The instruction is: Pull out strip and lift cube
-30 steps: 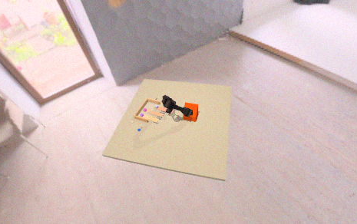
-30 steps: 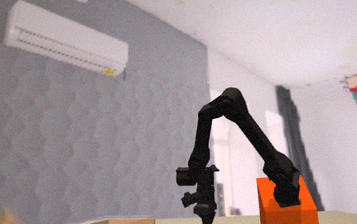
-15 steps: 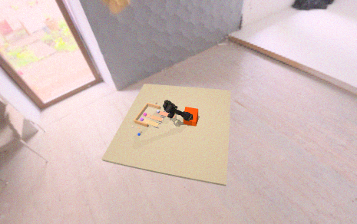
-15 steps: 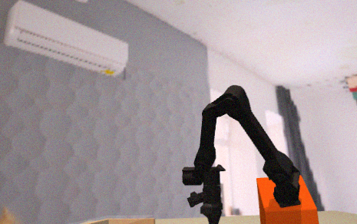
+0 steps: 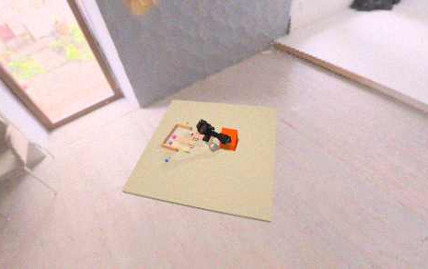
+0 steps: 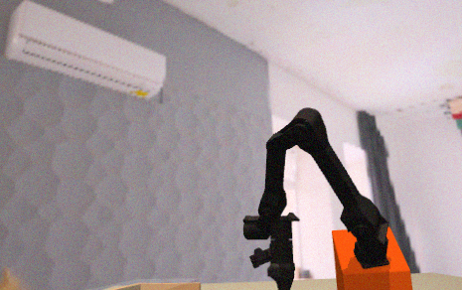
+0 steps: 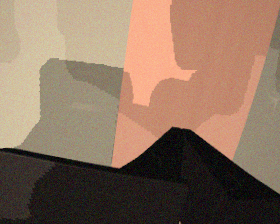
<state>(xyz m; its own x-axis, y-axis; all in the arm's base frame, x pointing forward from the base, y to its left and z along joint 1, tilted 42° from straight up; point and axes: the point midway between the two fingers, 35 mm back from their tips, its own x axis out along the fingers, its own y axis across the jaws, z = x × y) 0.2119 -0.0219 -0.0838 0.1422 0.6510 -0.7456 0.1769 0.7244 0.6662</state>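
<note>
Right now my gripper tip is 20 cm short of the labelled cube, 4 cm to the left of it and 2 cm below it.
</note>
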